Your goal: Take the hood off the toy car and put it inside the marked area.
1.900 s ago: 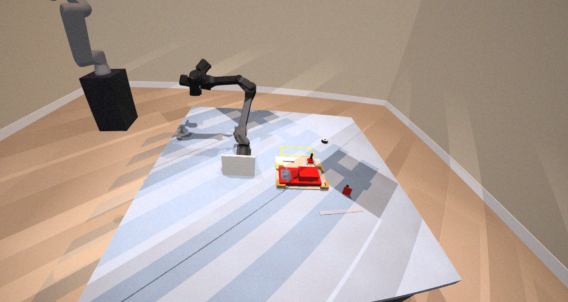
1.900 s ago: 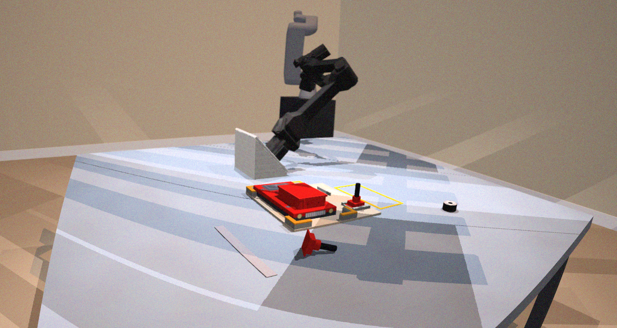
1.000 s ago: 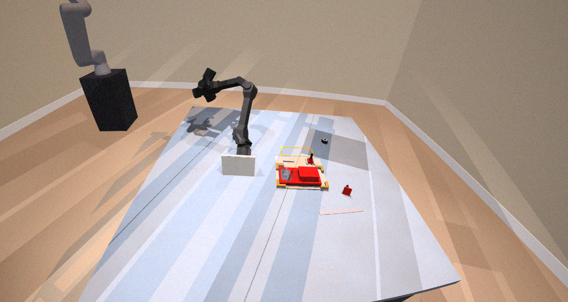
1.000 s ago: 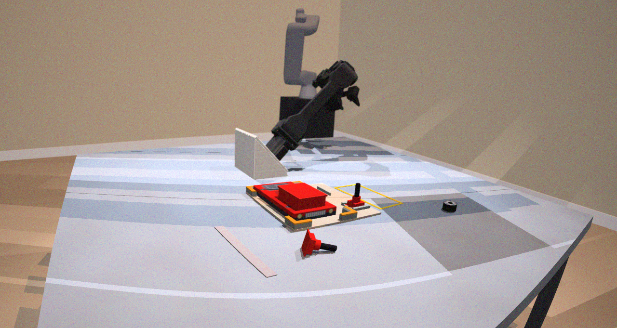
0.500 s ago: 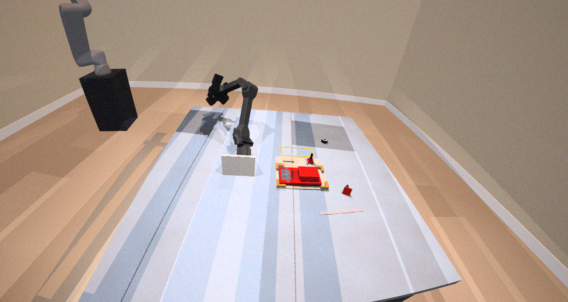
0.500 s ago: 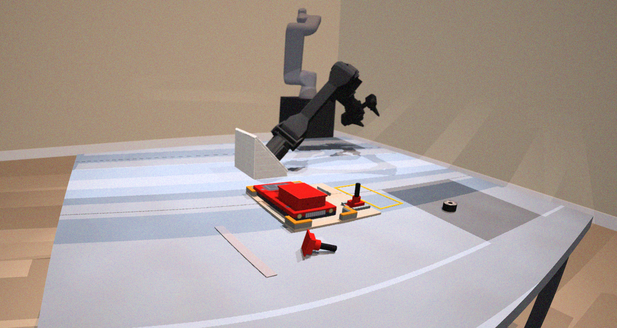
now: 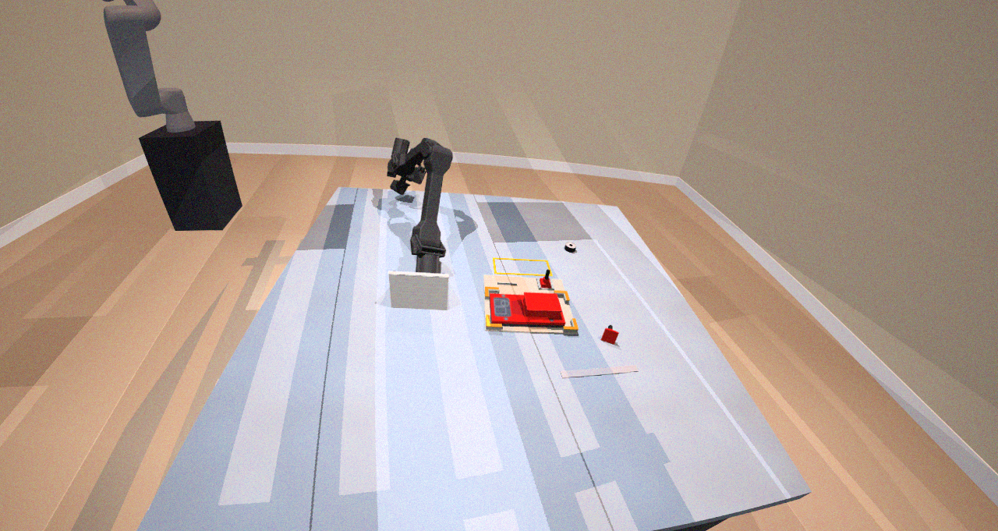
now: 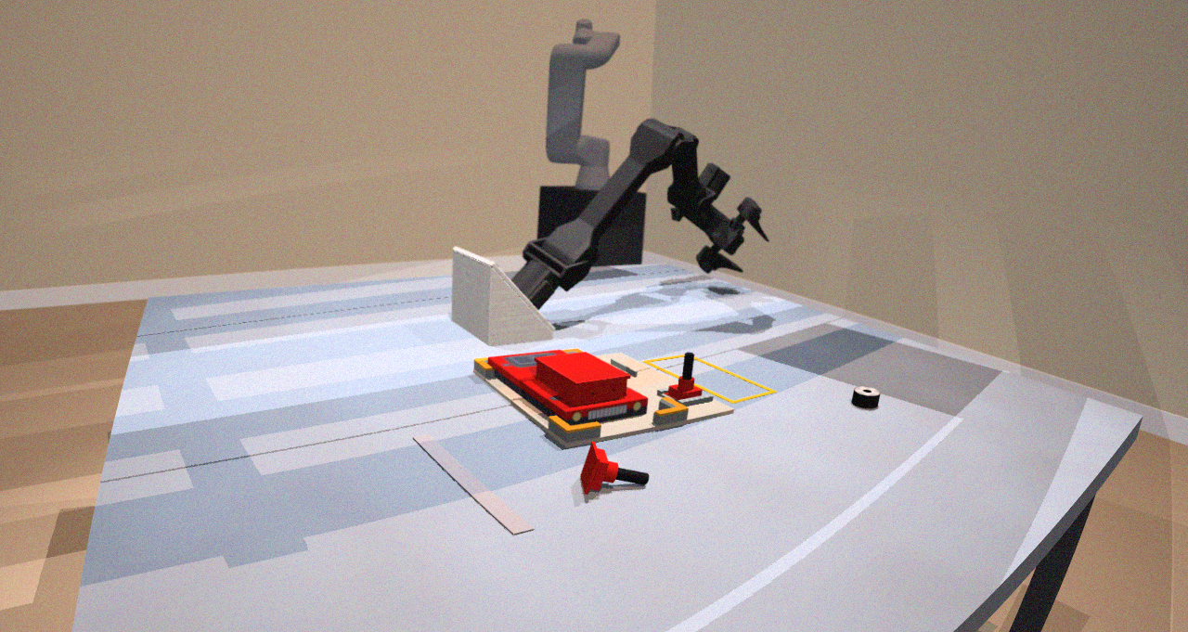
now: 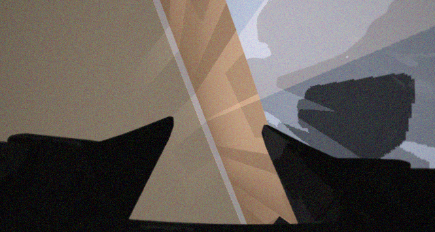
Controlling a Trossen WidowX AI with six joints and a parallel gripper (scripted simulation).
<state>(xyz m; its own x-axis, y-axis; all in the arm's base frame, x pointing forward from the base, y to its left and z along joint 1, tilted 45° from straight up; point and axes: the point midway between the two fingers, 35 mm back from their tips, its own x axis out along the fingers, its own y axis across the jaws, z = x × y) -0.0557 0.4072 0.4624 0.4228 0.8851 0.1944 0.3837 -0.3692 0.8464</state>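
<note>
My gripper tip is 56 cm short of the black ring, 44 cm to the left of it and 7 cm above it. The rest, counted from my gripper tip: thin strip 45 cm ahead, 97 cm to the right, 8 cm below.
</note>
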